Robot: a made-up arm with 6 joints.
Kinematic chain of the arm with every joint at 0, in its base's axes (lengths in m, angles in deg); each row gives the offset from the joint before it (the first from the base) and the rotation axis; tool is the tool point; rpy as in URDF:
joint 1: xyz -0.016 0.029 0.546 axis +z
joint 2: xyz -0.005 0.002 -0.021 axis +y
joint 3: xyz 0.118 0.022 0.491 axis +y
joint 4: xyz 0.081 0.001 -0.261 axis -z
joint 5: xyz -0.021 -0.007 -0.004 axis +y
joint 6: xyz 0.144 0 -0.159 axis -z
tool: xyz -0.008 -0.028 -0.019 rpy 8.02 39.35 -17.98
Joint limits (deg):
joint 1: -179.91..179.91
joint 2: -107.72..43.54
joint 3: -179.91..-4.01
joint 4: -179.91..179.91
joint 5: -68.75..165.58
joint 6: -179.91..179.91
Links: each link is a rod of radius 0.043 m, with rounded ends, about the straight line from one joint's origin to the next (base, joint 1, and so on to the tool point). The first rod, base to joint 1, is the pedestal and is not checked.
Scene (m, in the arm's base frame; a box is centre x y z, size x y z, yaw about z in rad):
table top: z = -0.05
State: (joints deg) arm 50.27 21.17 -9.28 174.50 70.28 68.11
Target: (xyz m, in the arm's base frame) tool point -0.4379 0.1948 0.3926
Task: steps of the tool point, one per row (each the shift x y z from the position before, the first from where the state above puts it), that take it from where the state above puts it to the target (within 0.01 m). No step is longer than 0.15 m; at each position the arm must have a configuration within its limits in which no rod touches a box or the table.
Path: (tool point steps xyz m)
1: -0.0923 0.0530 -0.0116
2: -0.1048 0.0280 -0.0115
3: -0.1103 -0.0002 -0.0114
4: -0.1080 -0.0292 -0.0111
5: -0.0979 -0.0571 -0.0108
6: -0.0805 -0.0811 -0.0103
7: -0.0569 -0.1000 -0.0097

